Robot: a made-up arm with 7 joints.
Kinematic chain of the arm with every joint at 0, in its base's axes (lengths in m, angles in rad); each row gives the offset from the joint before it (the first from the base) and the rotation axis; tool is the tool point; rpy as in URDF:
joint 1: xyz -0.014 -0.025 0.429 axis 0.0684 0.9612 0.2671
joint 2: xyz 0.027 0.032 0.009 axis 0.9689 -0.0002 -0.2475
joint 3: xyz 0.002 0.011 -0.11 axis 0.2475 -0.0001 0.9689
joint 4: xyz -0.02 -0.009 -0.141 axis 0.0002 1 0
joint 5: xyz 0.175 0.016 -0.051 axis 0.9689 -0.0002 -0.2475
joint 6: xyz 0.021 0.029 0.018 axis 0.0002 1 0
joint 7: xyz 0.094 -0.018 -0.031 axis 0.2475 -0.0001 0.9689
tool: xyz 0.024 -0.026 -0.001 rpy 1.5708 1.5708 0
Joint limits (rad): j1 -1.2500..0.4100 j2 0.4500..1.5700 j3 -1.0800..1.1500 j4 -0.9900..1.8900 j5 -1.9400..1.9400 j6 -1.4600..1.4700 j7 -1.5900..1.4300
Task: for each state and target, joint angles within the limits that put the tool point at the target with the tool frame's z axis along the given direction. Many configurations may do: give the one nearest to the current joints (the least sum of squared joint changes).
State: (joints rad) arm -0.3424 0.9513 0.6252 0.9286 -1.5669 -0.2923 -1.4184
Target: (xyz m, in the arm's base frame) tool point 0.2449 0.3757 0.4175 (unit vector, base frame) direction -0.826 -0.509 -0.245
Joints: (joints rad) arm -0.0895 1.0103 0.7190 0.2533 -1.5513 0.0502 -1.5761
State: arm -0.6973 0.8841 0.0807 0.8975 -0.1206 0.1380 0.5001
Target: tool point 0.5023 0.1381 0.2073 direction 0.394 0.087 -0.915
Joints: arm -1.0099 0.5117 -0.4563 1.1691 0.5579 0.2197 0.8700
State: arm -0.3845 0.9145 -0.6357 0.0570 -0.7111 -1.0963 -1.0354
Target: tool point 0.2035 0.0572 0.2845 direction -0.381 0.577 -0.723
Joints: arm -0.1920 1.1539 -0.7283 -0.1782 -0.3466 -1.4514 -1.2974
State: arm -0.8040 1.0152 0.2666 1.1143 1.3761 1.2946 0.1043
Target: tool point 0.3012 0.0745 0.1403 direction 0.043 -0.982 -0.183
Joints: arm -1.1865 0.4500 1.0087 1.7983 0.5300 1.4392 0.3508
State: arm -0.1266 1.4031 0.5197 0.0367 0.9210 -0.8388 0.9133
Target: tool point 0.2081 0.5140 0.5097 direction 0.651 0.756 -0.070
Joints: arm -0.0975 1.3069 1.0800 0.8988 0.8015 -0.3013 1.2043
